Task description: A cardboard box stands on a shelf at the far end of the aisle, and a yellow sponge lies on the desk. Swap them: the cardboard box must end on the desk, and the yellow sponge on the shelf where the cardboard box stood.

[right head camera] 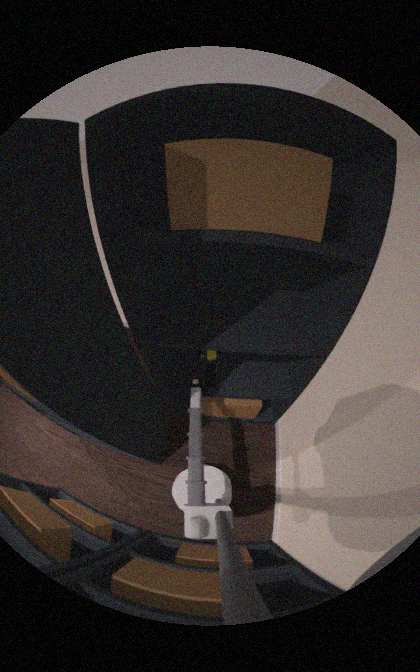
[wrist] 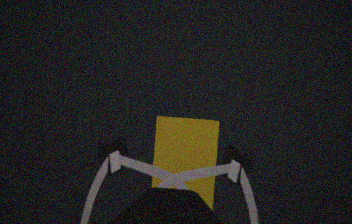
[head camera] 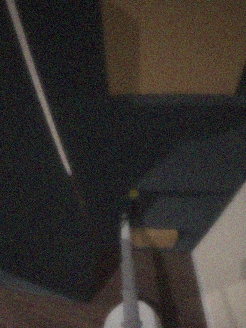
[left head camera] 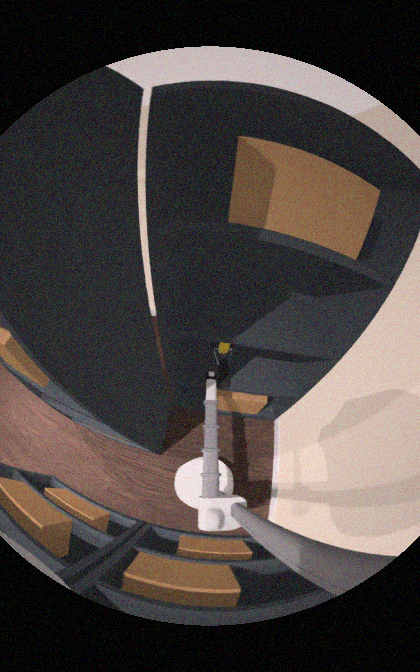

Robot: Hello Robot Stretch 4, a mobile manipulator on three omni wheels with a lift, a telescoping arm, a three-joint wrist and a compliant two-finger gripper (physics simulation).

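Places are measured from the robot's base along level axes (x ahead, y left, z up), in metres.
Pixels of known places: gripper, fingertip midpoint: (wrist: 175, 153) (left head camera: 222, 342).
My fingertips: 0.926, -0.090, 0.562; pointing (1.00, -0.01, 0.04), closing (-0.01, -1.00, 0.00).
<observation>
For each thing: its top centre in the pictures, then the offset to it from my fingertips, as dx, dy, dz.
- yellow sponge, middle of its top: (wrist: 186, 118) (left head camera: 224, 341) (head camera: 133, 188) -0.022, -0.009, +0.044
- large cardboard box, middle of its top: (left head camera: 304, 161) (head camera: 172, 3) -0.174, -0.131, +1.128
- smaller cardboard box, middle of its top: (left head camera: 239, 381) (head camera: 151, 219) -0.178, -0.160, -0.243
The yellow sponge (head camera: 133, 193) (left head camera: 224, 347) (right head camera: 211, 354) (wrist: 185, 145) lies flat between the fingers of my gripper (left head camera: 223, 352) (wrist: 175, 153), at the dark shelf unit (left head camera: 300, 320) (right head camera: 285, 320). In the wrist view the gripper is open, with a gap on each side of the sponge. The sponge's near end is partly hidden by the gripper. A large cardboard box (head camera: 185, 50) (left head camera: 315, 200) (right head camera: 265, 192) stands on a higher shelf, and a smaller cardboard box (head camera: 156, 238) (left head camera: 245, 402) (right head camera: 235, 407) sits low. I cannot tell which box is the task's. The desk does not show.
My arm (head camera: 128, 280) (left head camera: 210, 440) (right head camera: 195, 440) reaches out from the base (left head camera: 185, 482) (right head camera: 182, 490). A pale wall (left head camera: 350, 450) (right head camera: 350, 450) stands to the right. Behind the base, another shelf unit holds more boxes (left head camera: 180, 580) (right head camera: 165, 585). A pale upright strip (head camera: 37, 85) (left head camera: 142, 190) is on the left.
</observation>
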